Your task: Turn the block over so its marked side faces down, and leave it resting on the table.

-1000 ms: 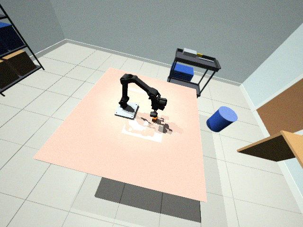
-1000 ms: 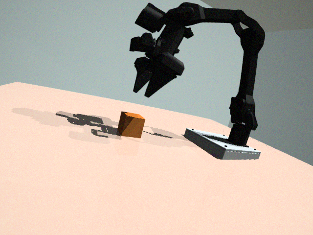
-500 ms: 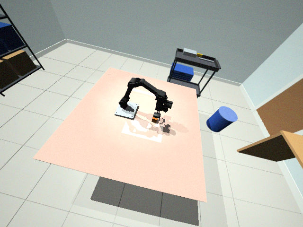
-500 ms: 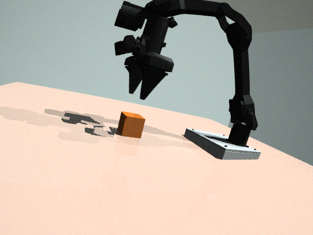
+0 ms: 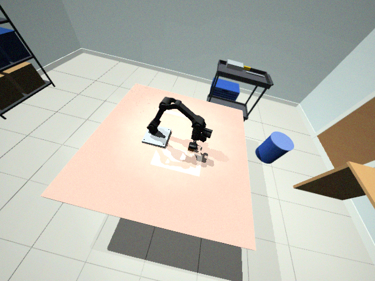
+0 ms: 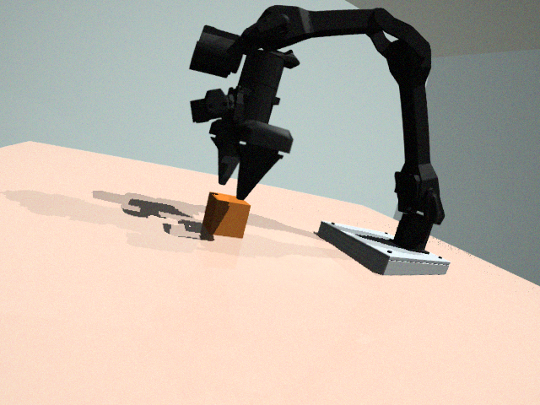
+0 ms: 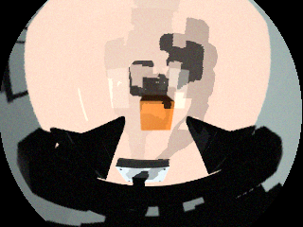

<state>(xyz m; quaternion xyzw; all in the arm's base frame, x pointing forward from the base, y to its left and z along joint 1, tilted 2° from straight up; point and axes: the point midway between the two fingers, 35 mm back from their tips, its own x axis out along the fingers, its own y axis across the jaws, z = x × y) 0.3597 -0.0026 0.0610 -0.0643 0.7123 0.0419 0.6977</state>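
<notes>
Right now the orange block is 30 mm below my gripper tip and 10 mm behind it.
</notes>
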